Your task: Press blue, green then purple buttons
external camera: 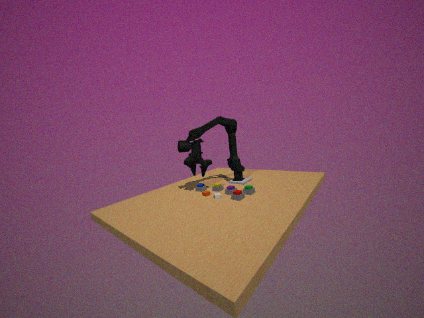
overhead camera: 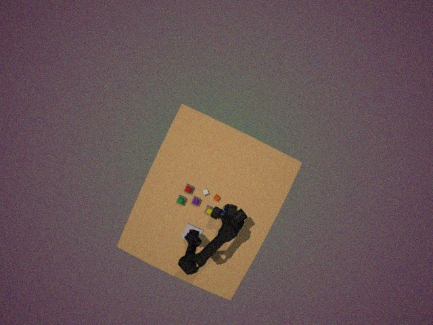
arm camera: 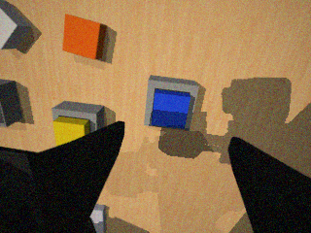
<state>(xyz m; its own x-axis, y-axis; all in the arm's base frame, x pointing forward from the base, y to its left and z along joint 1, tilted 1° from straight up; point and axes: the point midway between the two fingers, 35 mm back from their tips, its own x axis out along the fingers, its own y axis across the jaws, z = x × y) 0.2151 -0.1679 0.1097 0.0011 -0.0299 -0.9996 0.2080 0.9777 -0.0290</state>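
My gripper tip is now 6 cm above the blue button. The rest, counted from my gripper tip: yellow button 2 cm behind, 11 cm to the left, 6 cm below; white block 9 cm ahead, 16 cm to the left, 8 cm below; orange block 7 cm ahead, 8 cm to the left, 8 cm below.
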